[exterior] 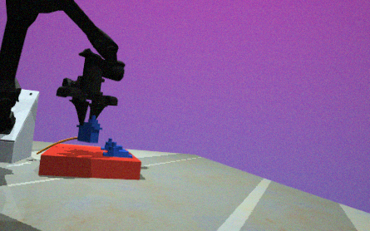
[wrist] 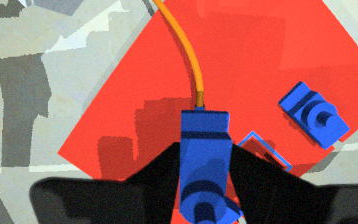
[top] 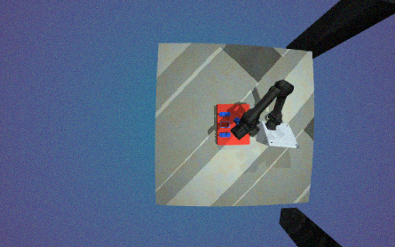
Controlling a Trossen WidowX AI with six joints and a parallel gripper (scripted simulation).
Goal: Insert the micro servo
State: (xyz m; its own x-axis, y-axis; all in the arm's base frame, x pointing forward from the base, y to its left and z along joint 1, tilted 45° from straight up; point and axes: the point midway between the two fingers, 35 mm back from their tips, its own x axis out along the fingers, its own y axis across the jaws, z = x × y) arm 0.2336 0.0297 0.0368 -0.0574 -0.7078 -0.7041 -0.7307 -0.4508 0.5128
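Right now my gripper tip is 1 cm past the red deck and 10 cm above it.
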